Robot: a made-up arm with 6 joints. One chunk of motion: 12 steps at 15 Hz.
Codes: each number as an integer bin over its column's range. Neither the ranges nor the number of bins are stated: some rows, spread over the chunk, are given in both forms.
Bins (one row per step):
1: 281 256 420 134 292 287
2: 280 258 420 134 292 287
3: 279 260 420 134 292 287
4: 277 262 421 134 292 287
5: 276 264 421 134 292 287
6: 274 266 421 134 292 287
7: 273 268 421 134 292 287
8: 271 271 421 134 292 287
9: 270 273 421 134 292 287
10: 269 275 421 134 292 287
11: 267 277 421 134 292 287
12: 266 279 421 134 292 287
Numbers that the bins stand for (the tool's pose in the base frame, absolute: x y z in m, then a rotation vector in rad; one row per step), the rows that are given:
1: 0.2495 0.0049 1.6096 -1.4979 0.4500 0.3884
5: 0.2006 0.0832 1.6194 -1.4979 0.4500 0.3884
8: 0.1517 0.1517 1.6194 -1.4979 0.4500 0.3884
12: 0.1027 0.2299 1.6194 -1.4979 0.4500 0.3884
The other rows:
2: 0.2397 0.0245 1.6096 -1.4979 0.4500 0.3884
3: 0.2299 0.0440 1.6096 -1.4979 0.4500 0.3884
4: 0.2104 0.0636 1.6194 -1.4979 0.4500 0.3884
6: 0.1810 0.1027 1.6194 -1.4979 0.4500 0.3884
7: 0.1712 0.1223 1.6194 -1.4979 0.4500 0.3884
9: 0.1419 0.1712 1.6194 -1.4979 0.4500 0.3884
10: 0.1321 0.1908 1.6194 -1.4979 0.4500 0.3884
11: 0.1125 0.2104 1.6194 -1.4979 0.4500 0.3884

